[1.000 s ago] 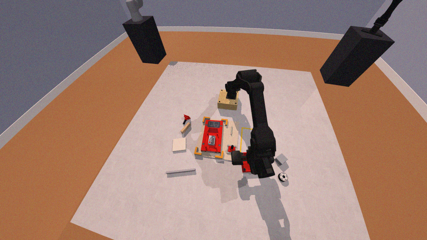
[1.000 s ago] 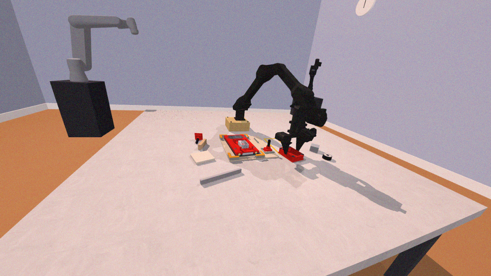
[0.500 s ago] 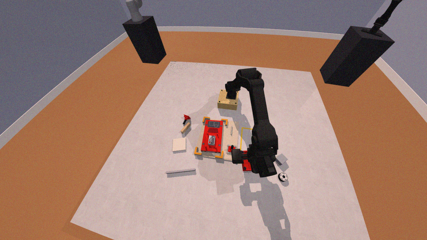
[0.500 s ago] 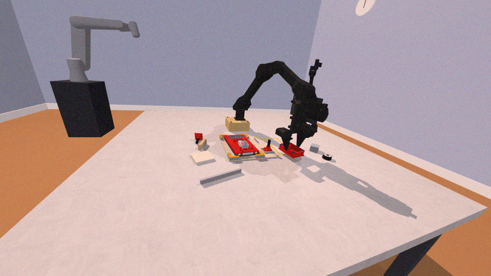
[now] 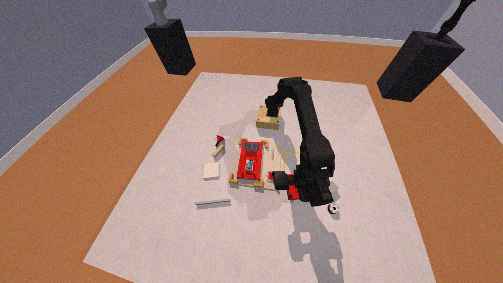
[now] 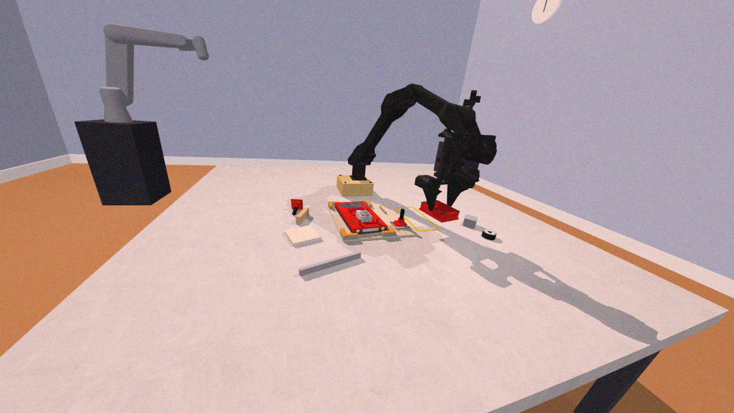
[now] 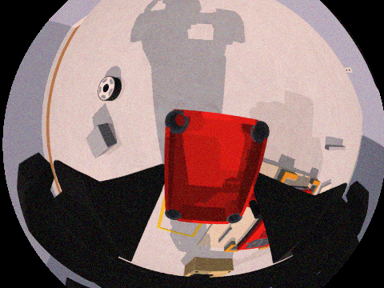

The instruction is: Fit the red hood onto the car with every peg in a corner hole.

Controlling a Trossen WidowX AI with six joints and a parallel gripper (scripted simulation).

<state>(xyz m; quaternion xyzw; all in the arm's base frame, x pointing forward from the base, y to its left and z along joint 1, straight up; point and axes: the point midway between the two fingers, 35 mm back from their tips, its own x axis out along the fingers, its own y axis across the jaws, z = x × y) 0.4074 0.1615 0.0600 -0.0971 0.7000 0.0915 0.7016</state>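
Now: the grey block 160 mm to the left of my gripper tip, 70 mm below it and 50 mm behind it. The rest, counted from my gripper tip: red hood (10 mm below); black-and-white wheel (170 mm to the left, 70 mm below, 30 mm ahead); grey engine block (210 mm to the right, 70 mm behind, 60 mm below).
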